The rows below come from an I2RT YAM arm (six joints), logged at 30 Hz.
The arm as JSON. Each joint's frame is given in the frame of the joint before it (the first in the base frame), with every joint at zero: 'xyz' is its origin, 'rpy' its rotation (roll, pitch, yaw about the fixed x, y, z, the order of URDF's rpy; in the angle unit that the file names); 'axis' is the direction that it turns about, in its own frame. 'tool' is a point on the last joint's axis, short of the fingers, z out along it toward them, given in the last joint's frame.
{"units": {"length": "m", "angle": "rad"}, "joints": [
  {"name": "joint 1", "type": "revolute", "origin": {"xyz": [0.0, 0.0, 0.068], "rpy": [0.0, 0.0, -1.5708]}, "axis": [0.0, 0.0, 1.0]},
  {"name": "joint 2", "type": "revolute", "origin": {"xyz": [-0.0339, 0.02, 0.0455], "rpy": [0.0, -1.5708, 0.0]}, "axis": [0.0, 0.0, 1.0]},
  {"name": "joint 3", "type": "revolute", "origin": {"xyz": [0.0, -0.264, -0.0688], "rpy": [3.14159, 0.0, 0.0]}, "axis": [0.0, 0.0, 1.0]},
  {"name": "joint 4", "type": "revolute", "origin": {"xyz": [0.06, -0.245, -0.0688], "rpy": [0.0, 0.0, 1.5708]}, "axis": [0.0, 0.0, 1.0]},
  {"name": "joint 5", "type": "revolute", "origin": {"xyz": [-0.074, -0.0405, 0.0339], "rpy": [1.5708, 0.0, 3.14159]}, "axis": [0.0, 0.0, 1.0]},
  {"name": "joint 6", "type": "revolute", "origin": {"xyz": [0.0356, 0.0, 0.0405], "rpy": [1.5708, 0.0, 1.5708]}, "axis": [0.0, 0.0, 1.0]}
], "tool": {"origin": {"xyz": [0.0, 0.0, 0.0], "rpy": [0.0, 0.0, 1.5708]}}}
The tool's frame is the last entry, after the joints.
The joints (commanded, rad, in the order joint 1, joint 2, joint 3, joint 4, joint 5, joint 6), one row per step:
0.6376, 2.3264, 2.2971, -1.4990, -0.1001, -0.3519
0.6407, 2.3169, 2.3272, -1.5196, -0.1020, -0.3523
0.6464, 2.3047, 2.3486, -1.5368, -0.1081, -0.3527
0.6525, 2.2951, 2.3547, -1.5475, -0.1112, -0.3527
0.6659, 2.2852, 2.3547, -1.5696, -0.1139, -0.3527
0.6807, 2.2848, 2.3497, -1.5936, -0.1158, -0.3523
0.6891, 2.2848, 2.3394, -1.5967, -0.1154, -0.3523
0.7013, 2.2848, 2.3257, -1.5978, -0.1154, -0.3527
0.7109, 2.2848, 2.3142, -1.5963, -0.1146, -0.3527
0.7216, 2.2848, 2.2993, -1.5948, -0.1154, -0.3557
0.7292, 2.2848, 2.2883, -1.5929, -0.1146, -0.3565
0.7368, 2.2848, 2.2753, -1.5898, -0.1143, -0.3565
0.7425, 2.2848, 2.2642, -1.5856, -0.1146, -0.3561
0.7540, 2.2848, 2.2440, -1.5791, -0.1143, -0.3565
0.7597, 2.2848, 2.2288, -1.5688, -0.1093, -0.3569
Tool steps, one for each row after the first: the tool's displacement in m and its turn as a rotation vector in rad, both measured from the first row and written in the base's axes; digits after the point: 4 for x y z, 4 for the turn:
-0.0025, 0.0000, 0.0115, 0.0129, -0.0142, 0.0036
-0.0065, 0.0005, 0.0220, 0.0276, -0.0237, 0.0101
-0.0102, 0.0012, 0.0276, 0.0332, -0.0257, 0.0164
-0.0171, 0.0035, 0.0316, 0.0281, -0.0142, 0.0299
-0.0235, 0.0068, 0.0304, 0.0122, 0.0099, 0.0442
-0.0264, 0.0092, 0.0279, 0.0036, 0.0202, 0.0524
-0.0303, 0.0128, 0.0245, -0.0057, 0.0318, 0.0649
-0.0333, 0.0158, 0.0217, -0.0127, 0.0391, 0.0744
-0.0368, 0.0189, 0.0181, -0.0206, 0.0497, 0.0880
-0.0392, 0.0212, 0.0154, -0.0271, 0.0561, 0.0963
-0.0417, 0.0234, 0.0122, -0.0338, 0.0635, 0.1038
-0.0435, 0.0251, 0.0095, -0.0381, 0.0690, 0.1091
-0.0472, 0.0285, 0.0046, -0.0475, 0.0791, 0.1208
-0.0487, 0.0303, 0.0009, -0.0547, 0.0795, 0.1269

